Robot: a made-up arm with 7 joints. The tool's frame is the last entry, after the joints. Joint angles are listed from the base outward.
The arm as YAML. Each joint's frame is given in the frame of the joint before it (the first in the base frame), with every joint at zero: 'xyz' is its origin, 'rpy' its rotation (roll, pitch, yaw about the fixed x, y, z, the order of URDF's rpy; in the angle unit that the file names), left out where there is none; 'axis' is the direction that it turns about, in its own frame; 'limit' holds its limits. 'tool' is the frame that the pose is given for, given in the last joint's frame.
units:
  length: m
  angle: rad
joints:
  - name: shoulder
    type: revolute
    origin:
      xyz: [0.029, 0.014, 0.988]
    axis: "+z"
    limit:
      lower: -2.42
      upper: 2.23
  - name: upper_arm
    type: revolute
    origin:
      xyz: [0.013, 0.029, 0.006]
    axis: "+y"
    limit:
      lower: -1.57
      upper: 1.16
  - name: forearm
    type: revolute
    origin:
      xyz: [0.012, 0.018, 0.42]
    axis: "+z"
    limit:
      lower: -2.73
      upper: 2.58
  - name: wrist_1
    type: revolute
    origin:
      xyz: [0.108, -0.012, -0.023]
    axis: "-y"
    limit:
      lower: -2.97
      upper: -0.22
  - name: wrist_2
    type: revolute
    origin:
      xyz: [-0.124, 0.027, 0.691]
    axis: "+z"
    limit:
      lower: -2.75
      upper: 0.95
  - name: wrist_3
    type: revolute
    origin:
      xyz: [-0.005, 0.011, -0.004]
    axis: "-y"
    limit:
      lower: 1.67
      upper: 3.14
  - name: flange
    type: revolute
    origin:
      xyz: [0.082, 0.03, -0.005]
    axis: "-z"
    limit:
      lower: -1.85
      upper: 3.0
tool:
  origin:
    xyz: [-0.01, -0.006, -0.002]
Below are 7 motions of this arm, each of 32 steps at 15 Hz.
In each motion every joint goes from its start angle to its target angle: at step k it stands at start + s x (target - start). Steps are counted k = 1, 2, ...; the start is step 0. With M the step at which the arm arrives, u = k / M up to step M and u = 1 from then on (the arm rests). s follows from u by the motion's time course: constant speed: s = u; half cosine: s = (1 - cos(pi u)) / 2; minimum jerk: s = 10 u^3 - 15 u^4 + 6 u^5.
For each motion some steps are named. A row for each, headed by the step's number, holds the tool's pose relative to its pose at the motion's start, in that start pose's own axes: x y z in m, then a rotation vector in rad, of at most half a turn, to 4 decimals.
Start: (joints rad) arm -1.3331 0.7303 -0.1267 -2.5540 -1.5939 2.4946 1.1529
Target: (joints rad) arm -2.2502 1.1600 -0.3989 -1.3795 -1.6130 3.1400 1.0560
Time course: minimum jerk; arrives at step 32
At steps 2, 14, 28, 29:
2: 0.0012 -0.0013 -0.0007 0.0012 -0.0003 -0.0026
14: 0.1033 -0.2748 -0.1762 0.1230 -0.0654 -0.4210
28: -0.1616 -0.6577 -0.4845 0.0107 -0.1848 -0.8548
29: -0.1683 -0.6614 -0.4881 0.0073 -0.1862 -0.8584

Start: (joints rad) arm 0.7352 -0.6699 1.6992 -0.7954 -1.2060 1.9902 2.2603
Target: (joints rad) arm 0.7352 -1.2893 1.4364 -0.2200 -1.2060 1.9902 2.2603
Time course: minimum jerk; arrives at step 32
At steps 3, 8, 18, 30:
3: -0.0001 0.0016 0.0036 0.0055 -0.0021 -0.0006
8: -0.0021 0.0219 0.0551 0.0811 -0.0293 -0.0097
18: -0.0293 0.0576 0.3938 0.5142 -0.1160 -0.0674
30: -0.0567 -0.0238 0.6848 0.8608 -0.1115 -0.1186

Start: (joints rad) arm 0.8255 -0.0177 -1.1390 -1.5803 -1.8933 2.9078 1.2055
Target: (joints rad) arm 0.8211 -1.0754 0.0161 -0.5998 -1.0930 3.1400 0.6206
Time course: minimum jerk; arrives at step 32
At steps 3, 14, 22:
3: 0.0089 -0.0029 0.0028 0.0026 -0.0107 -0.0108
14: 0.3461 -0.3495 0.2973 0.0651 -0.6321 -0.5969
22: 0.1002 -0.9072 0.8280 -0.0812 -1.4697 -1.2552

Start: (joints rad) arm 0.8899 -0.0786 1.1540 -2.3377 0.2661 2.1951 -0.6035
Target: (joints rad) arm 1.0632 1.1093 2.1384 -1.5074 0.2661 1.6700 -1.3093
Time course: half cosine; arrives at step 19
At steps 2, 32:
2: 0.0170 0.0199 0.0008 0.0302 -0.0019 0.0552
32: 0.0216 0.2369 0.6468 0.9657 -1.0977 1.7216

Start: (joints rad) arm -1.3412 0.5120 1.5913 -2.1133 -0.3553 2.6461 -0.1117
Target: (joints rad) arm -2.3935 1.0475 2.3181 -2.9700 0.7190 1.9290 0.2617
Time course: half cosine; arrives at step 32
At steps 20, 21, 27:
20: -0.2473 -0.0042 0.0790 0.7256 0.5326 -0.8615
21: -0.2620 0.0020 0.0864 0.7665 0.5633 -0.8965
27: -0.3306 0.0344 0.1144 0.9392 0.6998 -1.0386

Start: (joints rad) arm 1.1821 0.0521 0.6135 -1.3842 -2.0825 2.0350 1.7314
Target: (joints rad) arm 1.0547 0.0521 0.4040 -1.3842 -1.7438 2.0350 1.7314
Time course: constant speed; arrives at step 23
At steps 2, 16, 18, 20, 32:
2: -0.0097 -0.0107 -0.0188 -0.0297 0.0235 0.0011
16: -0.0708 -0.1008 -0.1438 -0.2458 0.1761 -0.0099
18: -0.0785 -0.1157 -0.1606 -0.2777 0.1961 -0.0141
20: -0.0860 -0.1312 -0.1770 -0.3098 0.2155 -0.0190
32: -0.0966 -0.1553 -0.2011 -0.3584 0.2438 -0.0276

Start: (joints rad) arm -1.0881 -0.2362 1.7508 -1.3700 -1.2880 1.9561 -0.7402
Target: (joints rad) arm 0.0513 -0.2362 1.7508 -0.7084 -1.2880 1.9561 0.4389
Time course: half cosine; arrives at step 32
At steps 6, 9, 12, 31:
6: -0.0162 -0.0377 0.0987 -0.0720 -0.0832 -0.1512
9: -0.0481 -0.0717 0.2134 -0.1403 -0.1925 -0.3297
12: -0.1082 -0.0998 0.3543 -0.2008 -0.3489 -0.5584
31: -0.7042 -0.0087 0.8127 0.1228 -1.4012 -1.6950

